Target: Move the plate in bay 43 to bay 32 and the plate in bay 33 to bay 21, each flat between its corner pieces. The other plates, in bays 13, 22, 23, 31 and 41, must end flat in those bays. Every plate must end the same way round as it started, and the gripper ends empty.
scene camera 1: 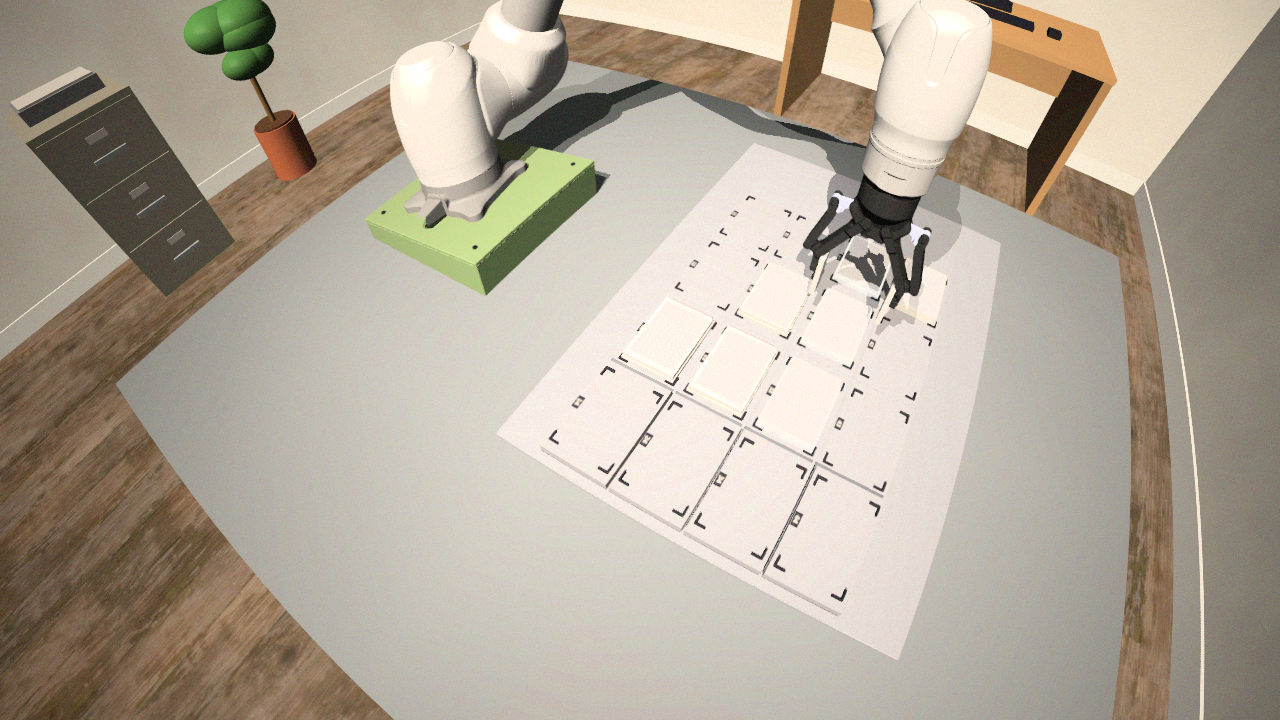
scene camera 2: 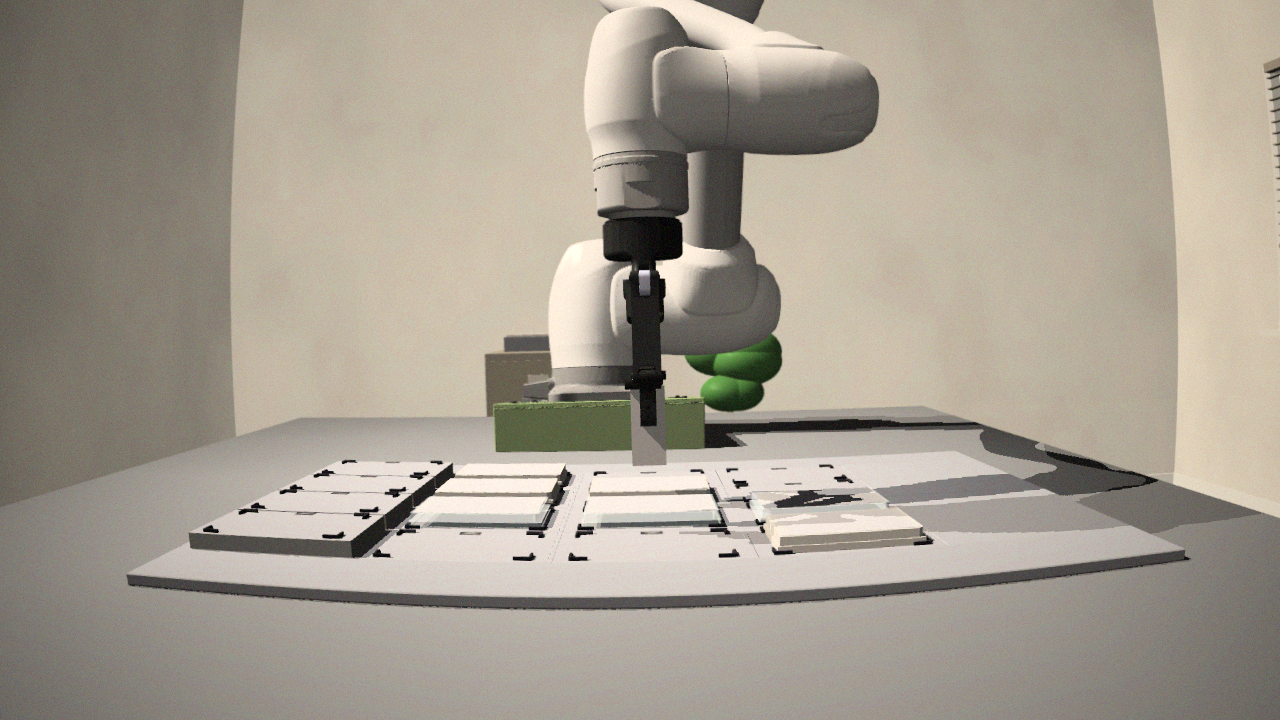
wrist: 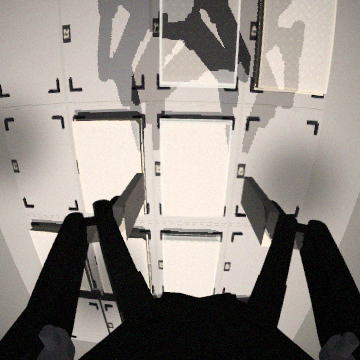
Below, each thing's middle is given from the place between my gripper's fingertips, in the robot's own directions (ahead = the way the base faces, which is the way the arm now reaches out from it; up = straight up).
Labels:
My gripper is now 180 mm to the left of the bay 43 [scene camera 1: 865,452], 80 mm short of it and 60 mm above it. The rest, counted from my hand: bay 21 [scene camera 1: 794,255]: 180 mm to the left, 70 mm behind, 60 mm below; then bay 42 [scene camera 2: 690,545]: 110 mm ahead, 60 mm below, 20 mm to the right; then bay 32 [scene camera 2: 575,516]: 60 mm below.

